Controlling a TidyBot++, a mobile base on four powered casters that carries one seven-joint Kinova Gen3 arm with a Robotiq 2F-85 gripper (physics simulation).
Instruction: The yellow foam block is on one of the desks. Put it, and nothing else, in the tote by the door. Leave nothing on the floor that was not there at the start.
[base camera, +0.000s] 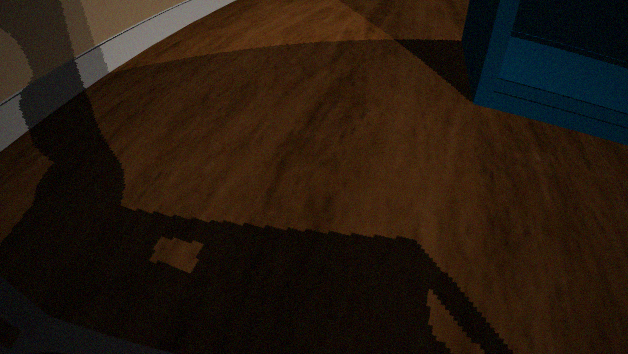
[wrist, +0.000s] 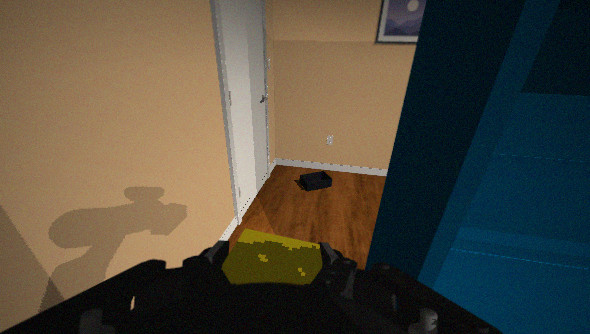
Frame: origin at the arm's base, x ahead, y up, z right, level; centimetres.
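Seen in the pictures: gripper, fingertip midpoint: (wrist: 273, 255).
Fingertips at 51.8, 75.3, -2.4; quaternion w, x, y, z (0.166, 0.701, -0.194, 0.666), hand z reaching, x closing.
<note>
A point is followed by its place in that frame, as x, y, z.
The yellow foam block (wrist: 274, 261) @[50.3, 76.4, -2.2] is between the two fingers of my gripper (wrist: 273, 255) @[51.8, 75.3, -2.4] in the wrist view, mostly in shadow, with a lit strip along its top edge. My gripper is shut on it and holds it up off the floor. The black tote (wrist: 316, 181) @[265.0, -40.3, 29.1] stands on the wood floor beyond the gripper, near the far wall and to the right of the white door (wrist: 245, 110) @[220.0, 49.5, -38.0]. It looks small and far off, and its inside is too dark to make out. The tote does not show in the base camera view.
A large blue cabinet or shelf unit (base camera: 487, 65) @[74.1, -30.0, 29.1] (wrist: 435, 125) @[89.1, 75.1, 31.3] stands close on the right. A tan wall (base camera: 125, 17) @[96.2, -27.4, -65.7] (wrist: 125, 100) @[121.9, 73.2, -60.3] with a white baseboard (base camera: 135, 45) @[95.8, -36.6, -64.3] runs along the left. The arm's shadow falls on the wall and floor. A framed picture (wrist: 402, 22) @[281.1, 120.3, 99.7] hangs on the far wall.
</note>
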